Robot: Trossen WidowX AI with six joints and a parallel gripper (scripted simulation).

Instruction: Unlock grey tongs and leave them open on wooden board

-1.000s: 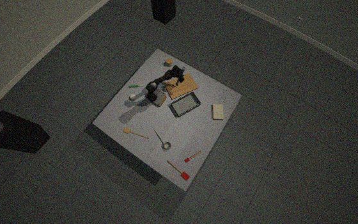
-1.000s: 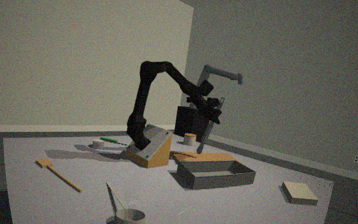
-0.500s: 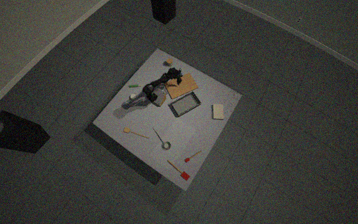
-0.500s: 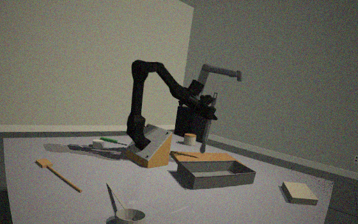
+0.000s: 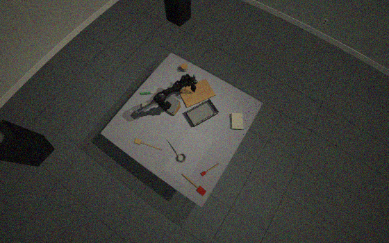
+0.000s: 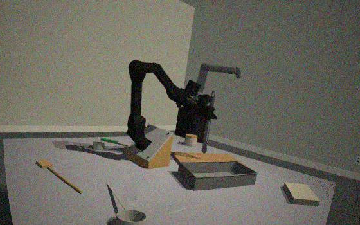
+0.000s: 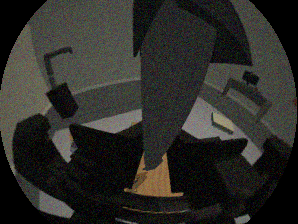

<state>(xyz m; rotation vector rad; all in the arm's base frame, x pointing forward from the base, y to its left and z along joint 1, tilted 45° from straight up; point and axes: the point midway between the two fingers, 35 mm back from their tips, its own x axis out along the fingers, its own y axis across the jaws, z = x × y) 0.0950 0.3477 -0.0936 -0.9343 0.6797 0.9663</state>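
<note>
Right now my gripper tip is 23 cm above the wooden board. Also, from my gripper tip: green tool: 42 cm behind, 34 cm to the right, 23 cm below; roasting tin: 21 cm below, 20 cm ahead, 17 cm to the right; cream block: 55 cm ahead, 23 cm below, 1 cm to the right.
</note>
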